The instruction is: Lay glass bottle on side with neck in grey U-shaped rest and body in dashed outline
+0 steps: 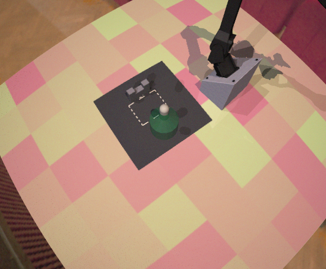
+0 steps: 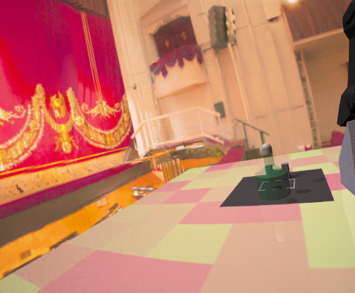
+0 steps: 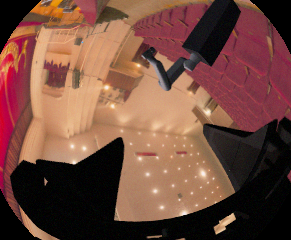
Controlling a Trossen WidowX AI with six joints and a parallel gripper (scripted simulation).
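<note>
My gripper tip is 57 cm short of the green glass bottle, 36 cm to the left of it and 46 cm above it. Round my gripper tip: dark mat (56 cm ahead, 44 cm to the right, 55 cm below).
</note>
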